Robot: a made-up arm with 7 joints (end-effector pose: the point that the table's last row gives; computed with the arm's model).
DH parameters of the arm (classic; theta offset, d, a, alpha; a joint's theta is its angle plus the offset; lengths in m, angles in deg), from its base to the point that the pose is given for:
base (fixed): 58.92 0 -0.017 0
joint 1: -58.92 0.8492 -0.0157 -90
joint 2: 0 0.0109 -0.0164 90
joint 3: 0 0.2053 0.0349 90
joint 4: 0 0.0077 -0.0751 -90
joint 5: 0 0.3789 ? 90
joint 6: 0 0.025 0.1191 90
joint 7: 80 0.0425 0.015 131.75
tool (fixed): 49.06 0.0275 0 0
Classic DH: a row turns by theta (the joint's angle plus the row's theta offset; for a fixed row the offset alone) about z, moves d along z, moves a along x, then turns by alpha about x.
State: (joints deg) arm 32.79 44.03 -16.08 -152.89 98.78 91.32 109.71
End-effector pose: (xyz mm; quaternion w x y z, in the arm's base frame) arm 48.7 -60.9 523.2 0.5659 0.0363 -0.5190 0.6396
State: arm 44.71 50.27 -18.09 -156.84 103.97 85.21 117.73
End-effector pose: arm 8.3 -80.6 533.0 0.6206 0.0987 -0.4209 0.6542
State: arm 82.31 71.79 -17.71 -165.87 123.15 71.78 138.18
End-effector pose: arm -11.2 -185.8 594.3 0.6577 0.1001 -0.1237 0.7363
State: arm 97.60 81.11 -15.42 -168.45 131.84 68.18 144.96
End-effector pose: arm 26.2 -223.2 629.1 0.6270 0.0343 -0.0405 0.7772
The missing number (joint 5, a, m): -0.0235
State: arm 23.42 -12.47 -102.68 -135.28 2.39 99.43 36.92
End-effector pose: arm 10.3 -472.0 722.0 0.2045 0.3364 0.6158 -0.6824
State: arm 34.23 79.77 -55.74 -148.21 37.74 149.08 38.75
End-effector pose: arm 118.9 -398.3 720.3 0.2168 -0.3273 0.3064 -0.8672
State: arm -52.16 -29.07 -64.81 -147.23 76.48 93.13 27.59
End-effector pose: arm -142.1 -344.5 717.6 0.0983 0.9403 0.0734 -0.3174
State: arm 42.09 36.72 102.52 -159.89 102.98 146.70 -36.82
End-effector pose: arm -260.1 105.5 623.6 0.4597 -0.3104 0.7049 0.4421
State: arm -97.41 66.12 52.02 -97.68 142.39 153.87 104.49
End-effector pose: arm 321.7 -267.7 617.1 0.8188 -0.4375 -0.2522 -0.2730
